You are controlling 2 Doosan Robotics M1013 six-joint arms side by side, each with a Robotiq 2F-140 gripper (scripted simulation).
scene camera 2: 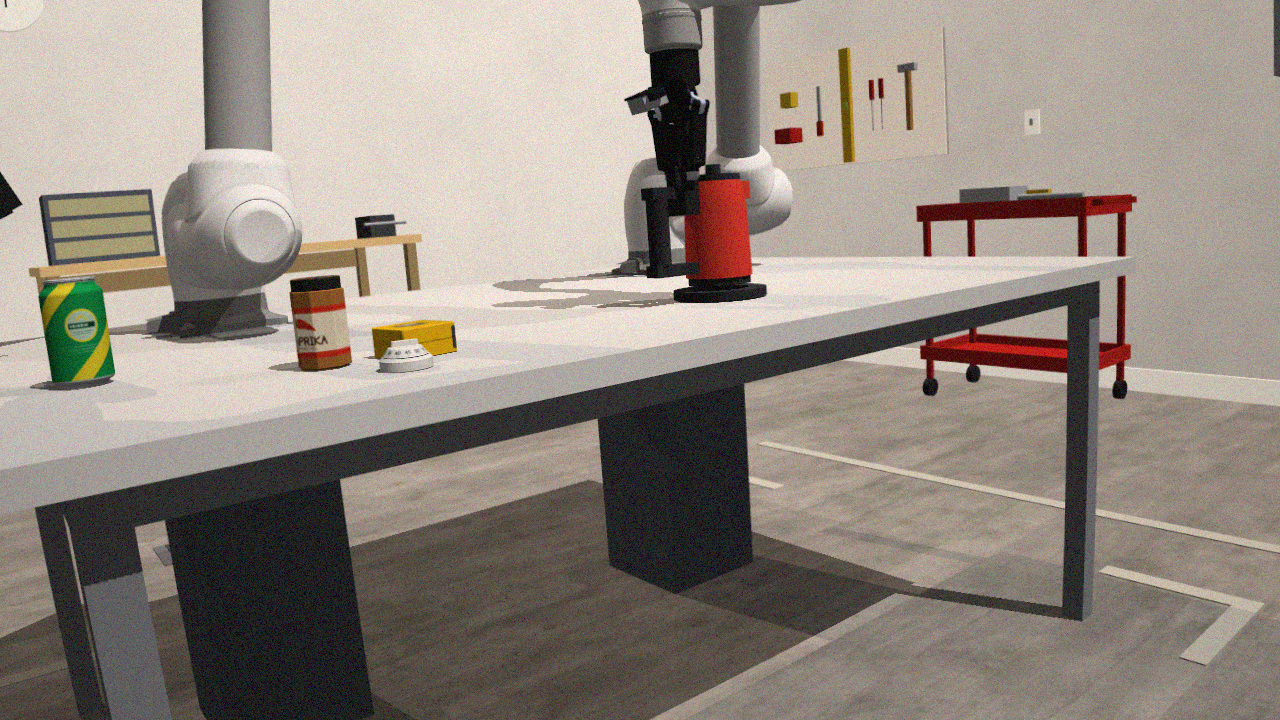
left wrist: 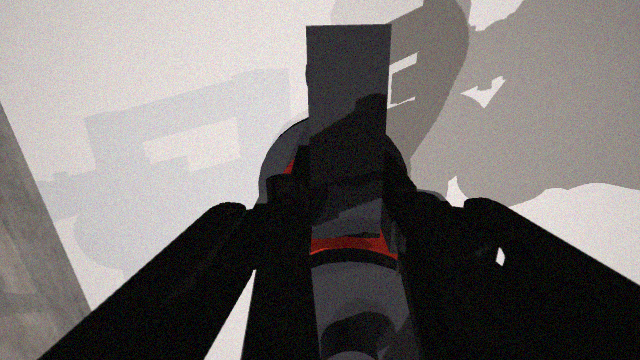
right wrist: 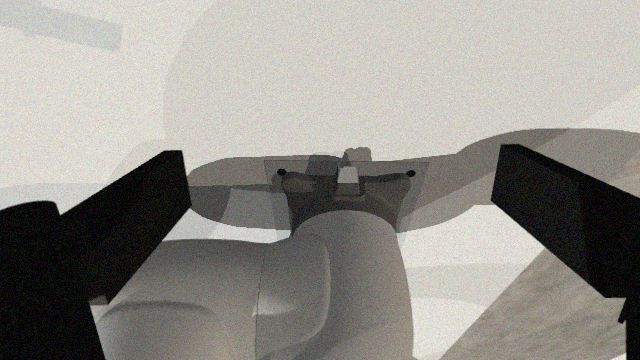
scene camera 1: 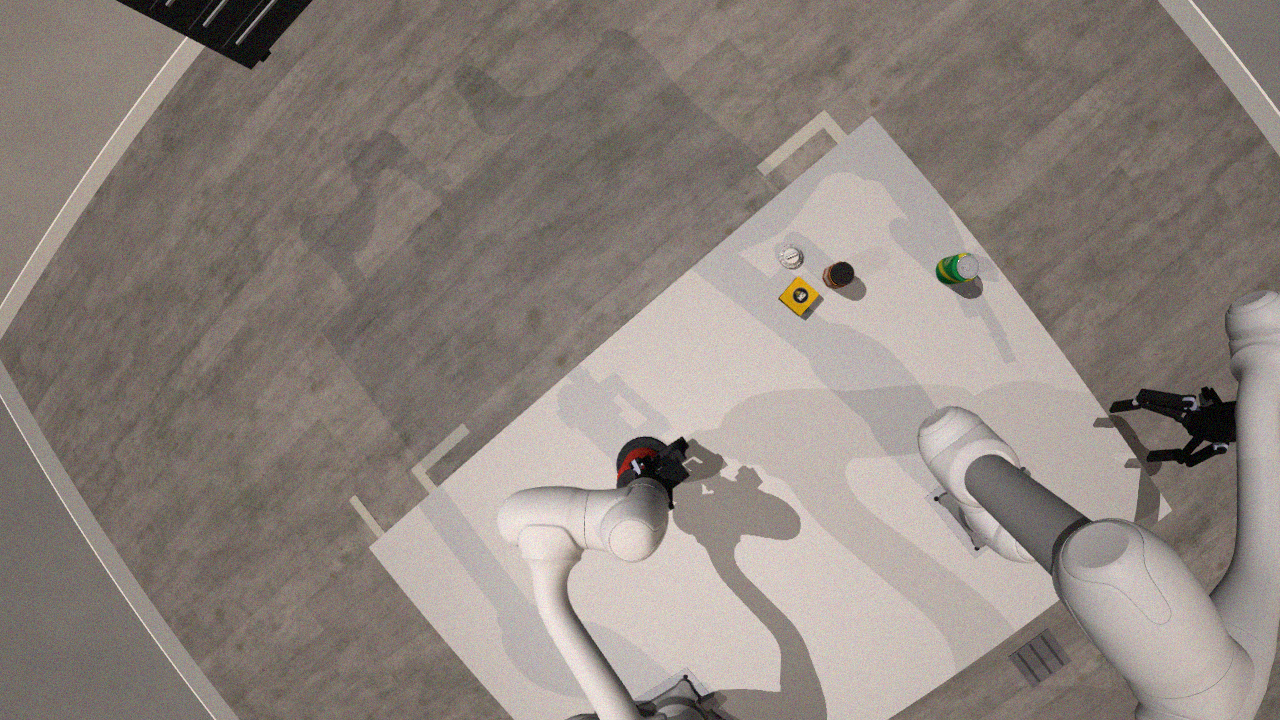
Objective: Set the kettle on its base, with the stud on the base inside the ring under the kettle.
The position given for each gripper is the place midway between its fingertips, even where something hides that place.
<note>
In view: the left gripper (scene camera 2: 684,215), the right gripper (scene camera 1: 1131,432), a round black base (scene camera 2: 713,294), a red kettle (scene camera 2: 717,249), a white dial timer (scene camera 2: 408,355) and a paprika jar (scene camera 2: 318,307).
The round black base also shows in the left wrist view (left wrist: 283,150). The left gripper is seen too in the left wrist view (left wrist: 340,168). The right gripper also shows in the right wrist view (right wrist: 340,176). The left wrist view misses the white dial timer: it is out of frame. The right wrist view misses the white dial timer: it is out of frame.
</note>
